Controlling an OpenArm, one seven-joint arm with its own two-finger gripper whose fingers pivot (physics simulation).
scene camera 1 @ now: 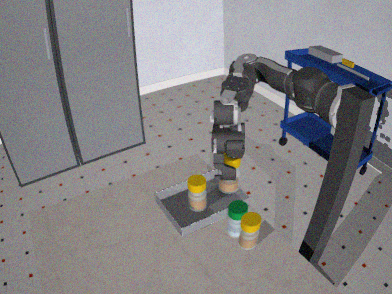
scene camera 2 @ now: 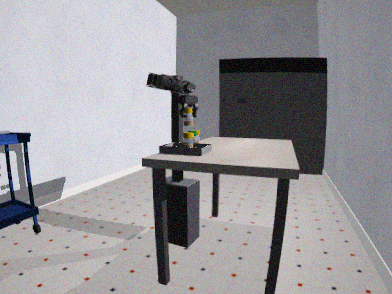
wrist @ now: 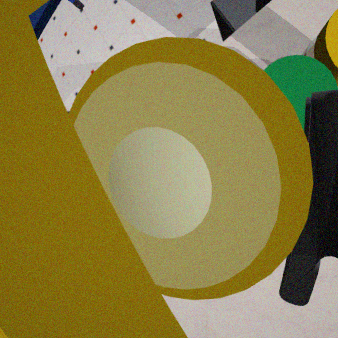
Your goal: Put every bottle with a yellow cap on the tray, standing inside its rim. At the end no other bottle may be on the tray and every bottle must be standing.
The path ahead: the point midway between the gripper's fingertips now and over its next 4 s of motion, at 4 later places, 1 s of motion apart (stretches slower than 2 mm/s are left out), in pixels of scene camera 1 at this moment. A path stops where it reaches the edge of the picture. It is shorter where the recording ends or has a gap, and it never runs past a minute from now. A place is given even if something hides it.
My gripper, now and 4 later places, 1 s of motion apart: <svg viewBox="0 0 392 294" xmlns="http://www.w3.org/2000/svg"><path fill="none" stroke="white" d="M225 171L223 152L224 174L225 184L225 186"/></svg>
